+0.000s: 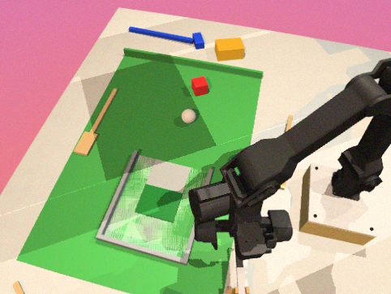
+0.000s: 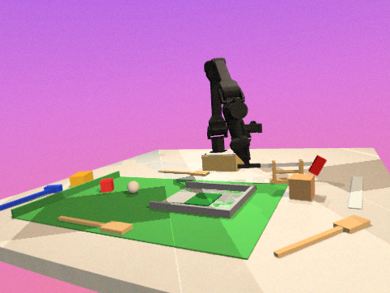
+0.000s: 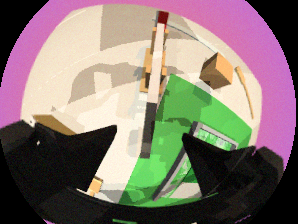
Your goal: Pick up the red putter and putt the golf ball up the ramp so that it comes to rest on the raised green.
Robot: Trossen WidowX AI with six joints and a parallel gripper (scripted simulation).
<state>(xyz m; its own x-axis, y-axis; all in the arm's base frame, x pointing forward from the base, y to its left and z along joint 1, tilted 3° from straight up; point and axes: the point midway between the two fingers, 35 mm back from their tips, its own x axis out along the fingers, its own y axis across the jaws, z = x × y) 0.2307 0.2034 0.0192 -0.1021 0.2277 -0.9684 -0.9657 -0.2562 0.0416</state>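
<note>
The red putter lies 11 cm to the left of my gripper tip, 4 cm behind it and 2 cm below it. Round my gripper tip: white golf ball (35 cm to the right, 21 cm ahead, 5 cm below); green mat (25 cm ahead, 23 cm to the right, 7 cm below); brown cube (19 cm to the left, 11 cm ahead, 4 cm below).
</note>
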